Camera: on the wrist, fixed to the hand. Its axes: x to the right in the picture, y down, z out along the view.
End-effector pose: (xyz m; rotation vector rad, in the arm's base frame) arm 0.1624 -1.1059 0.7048 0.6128 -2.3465 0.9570
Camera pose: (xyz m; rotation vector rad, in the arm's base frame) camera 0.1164 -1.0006 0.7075 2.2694 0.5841 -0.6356
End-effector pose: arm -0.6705 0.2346 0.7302 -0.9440 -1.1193 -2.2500
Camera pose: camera -0.6442 0.1268 0.7602 -0.8660 0.7738 0.4801
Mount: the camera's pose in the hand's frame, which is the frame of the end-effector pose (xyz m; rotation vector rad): 0.0148 0.0935 -0.0653 0.0592 -0.0093 -3.1245
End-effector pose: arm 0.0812 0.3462 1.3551 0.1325 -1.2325 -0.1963
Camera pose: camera 0.1548 0.4338 1.3667 -1.7624 -0.1580 2.3795
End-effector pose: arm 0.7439 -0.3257 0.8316 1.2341 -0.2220 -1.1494
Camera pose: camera 0.8480 -0.3071 0.8767 -0.2731 -1.2813 1.5954
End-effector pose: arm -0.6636 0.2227 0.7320 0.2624 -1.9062 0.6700
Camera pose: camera -0.6631 0.3377 0.7335 2.1669 0.2864 -1.3602
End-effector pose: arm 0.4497 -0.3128 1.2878 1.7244 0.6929 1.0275
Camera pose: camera 0.3988 -0.3052 1.3907 -0.6749 1.8043 -1.2348
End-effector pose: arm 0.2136 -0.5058 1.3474 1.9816 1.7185 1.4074
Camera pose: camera 0.2291 -0.5520 1.4516 -1.3946 1.6651 -0.2247
